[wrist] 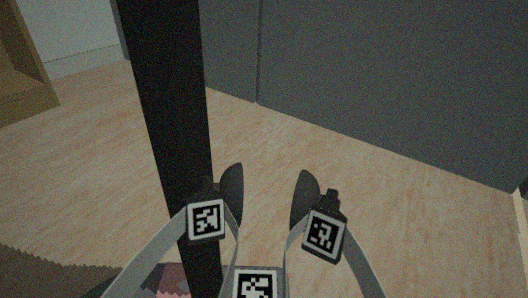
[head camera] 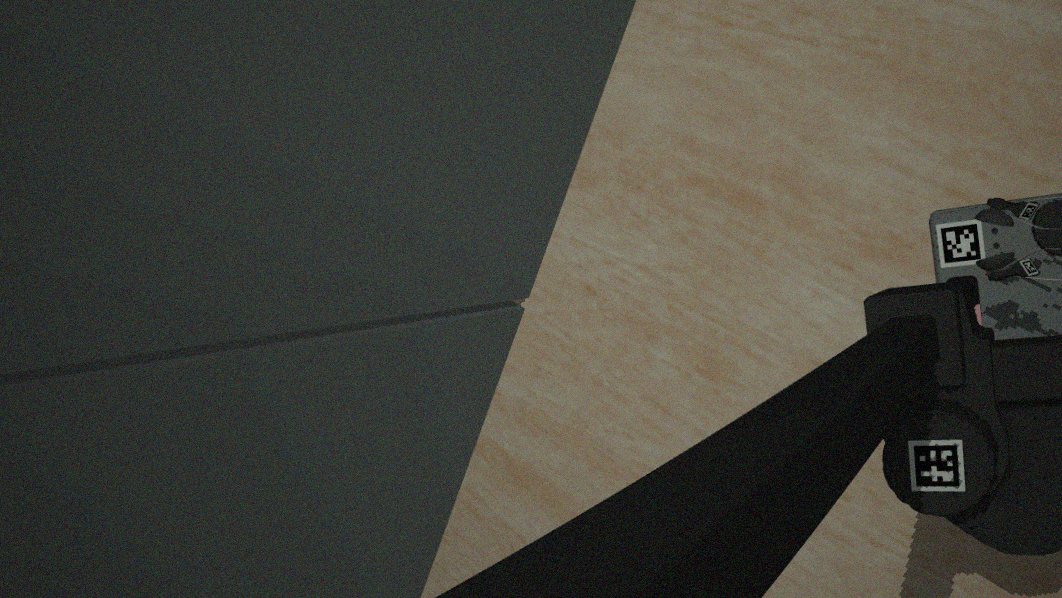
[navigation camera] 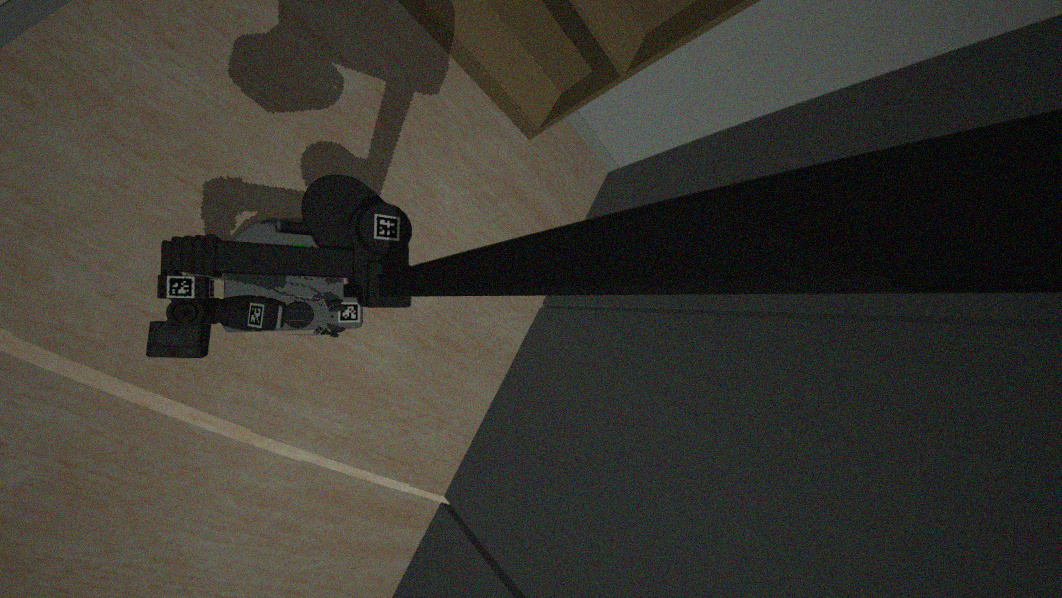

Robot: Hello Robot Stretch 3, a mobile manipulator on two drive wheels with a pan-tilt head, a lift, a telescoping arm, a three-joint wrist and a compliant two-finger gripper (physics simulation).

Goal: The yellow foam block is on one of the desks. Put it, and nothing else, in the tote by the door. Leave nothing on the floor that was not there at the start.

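Where they show: gripper, fingertip midpoint: (wrist: pixel 269 187) (head camera: pixel 977 240) (navigation camera: pixel 345 318); robot's base, origin of the base link: (head camera: pixel 1058 229) (navigation camera: pixel 298 311).
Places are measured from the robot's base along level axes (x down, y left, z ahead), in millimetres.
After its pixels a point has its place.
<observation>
My gripper (wrist: pixel 269 187) @(x -397, y 94, z 3 mm) is open in the wrist view, with its two dark fingertips apart and wood floor showing between them. The gripper is folded in over the robot's base. In the head camera view part of it shows at the right edge, and in the navigation camera view it lies at the left over the base, too small to judge there. The yellow foam block, the desks and the tote do not show in any of these views.
Dark grey panels (head camera: pixel 260 185) @(x -714, y 857, z 187 mm) (navigation camera: pixel 743 430) @(x -966, y 818, z 249 mm) (wrist: pixel 375 75) @(x -242, y 751, z 354 mm) rise from the wood floor (head camera: pixel 706 185) @(x 0, y 556, z 156 mm) (navigation camera: pixel 334 416) @(x 0, y 102, z 357 mm) (wrist: pixel 90 165) @(x 0, y 548, z -500 mm). A wooden shelf unit (navigation camera: pixel 529 122) @(x -83, y 845, z -847 mm) (wrist: pixel 47 97) @(x -49, y 876, z -830 mm) stands near a pale wall (navigation camera: pixel 713 96) @(x -672, y 1356, z -895 mm) (wrist: pixel 75 30) @(x -193, y 1314, z -922 mm). The black mast (navigation camera: pixel 743 237) @(x -1204, y 116, z -66 mm) (wrist: pixel 170 100) @(x -450, y 116, z -64 mm) crosses two views.
</observation>
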